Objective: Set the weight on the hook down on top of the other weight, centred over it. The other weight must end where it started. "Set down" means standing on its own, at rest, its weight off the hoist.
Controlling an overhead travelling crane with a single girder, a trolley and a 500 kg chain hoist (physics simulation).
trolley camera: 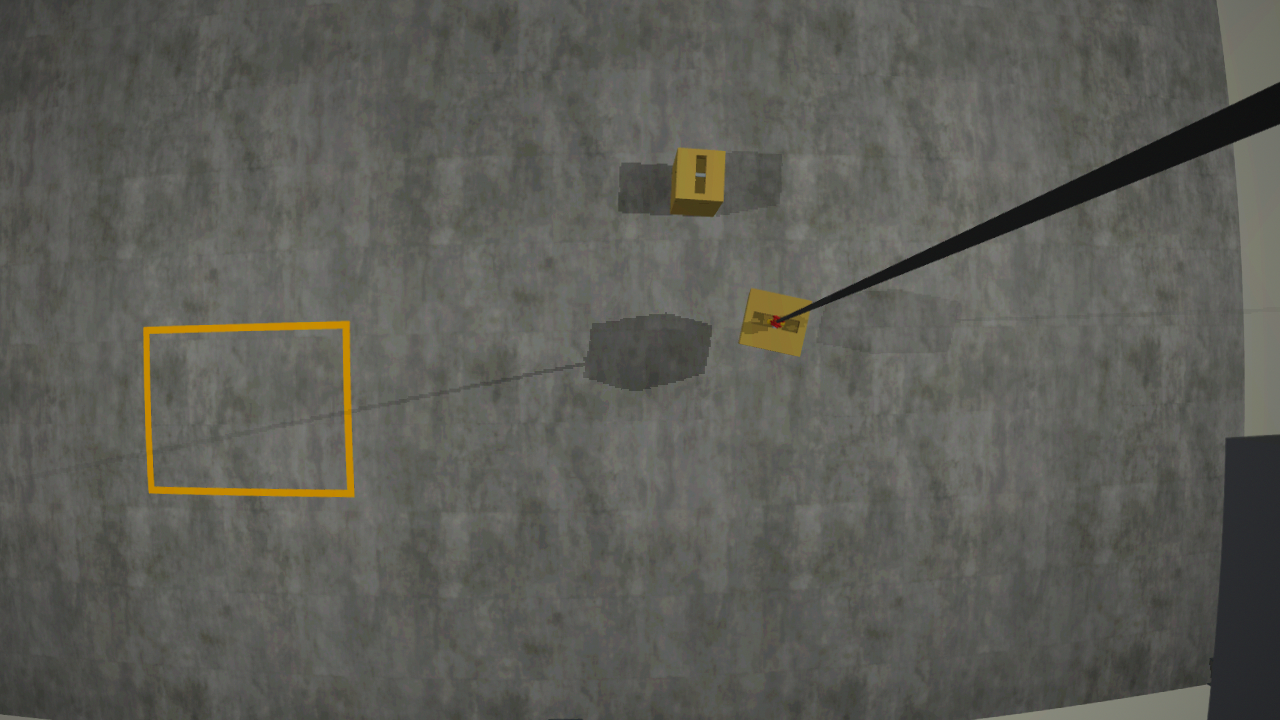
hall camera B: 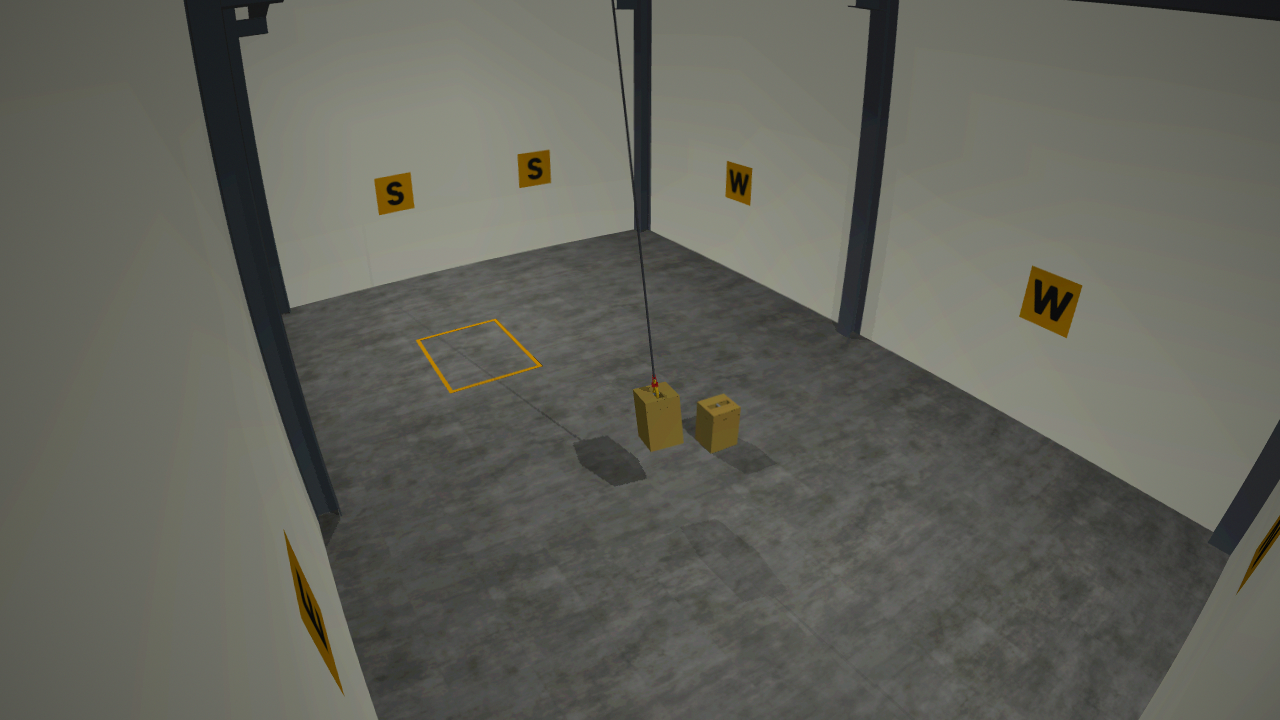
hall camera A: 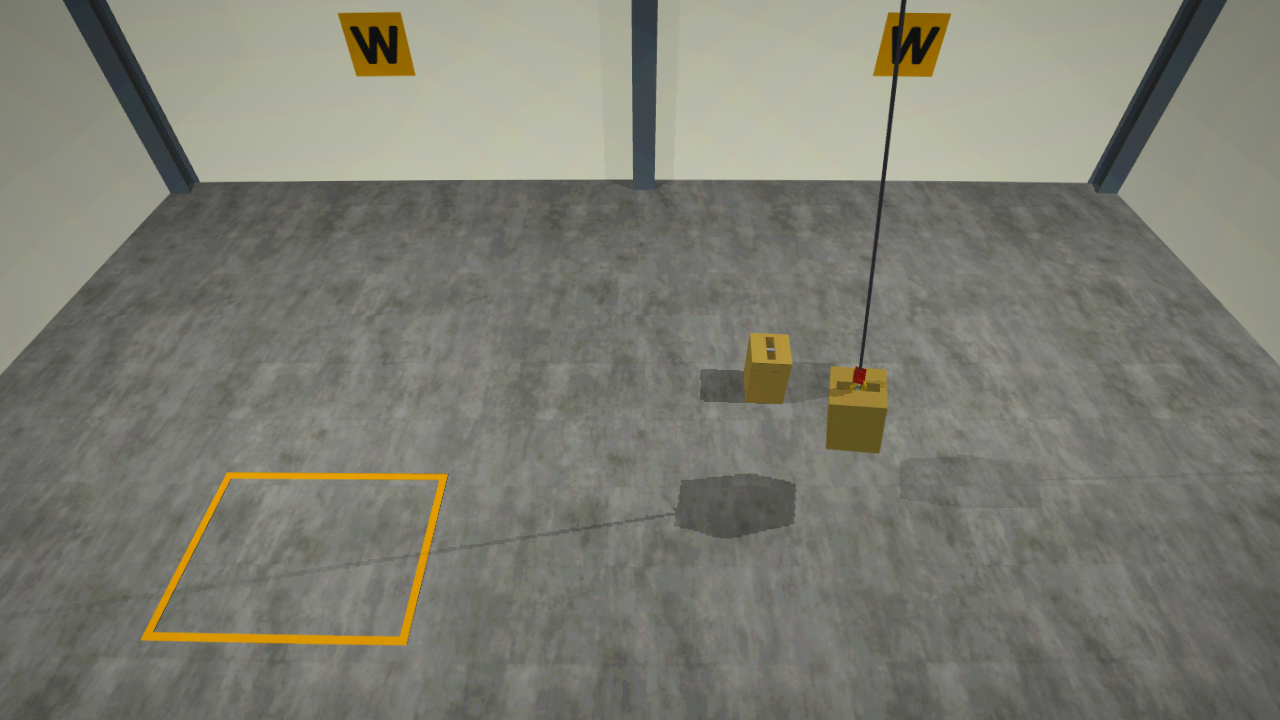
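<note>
The hook (hall camera A: 859,376) (hall camera B: 654,383) (trolley camera: 776,321), with its red block, hangs on a slanting chain and holds a yellow box-shaped weight (hall camera A: 856,429) (hall camera B: 659,424) (trolley camera: 787,344) at its top slot. This weight hangs clear of the floor, slightly tilted, and is turned relative to the other weight in the trolley view. The other weight (hall camera A: 767,383) (hall camera B: 718,428) (trolley camera: 684,179) stands upright on the floor, with a slot in its top. The hanging weight is off to its side: right and nearer in hall camera A, left in hall camera B, lower right in the trolley view.
A yellow-orange marked rectangle (hall camera A: 335,476) (hall camera B: 494,378) (trolley camera: 247,326) lies on the floor, well away from both weights. A dark shadow (hall camera A: 735,505) (hall camera B: 610,461) (trolley camera: 648,351) of the hanging weight falls apart from it. Walls and dark columns (hall camera A: 643,89) (hall camera B: 868,170) bound the hall.
</note>
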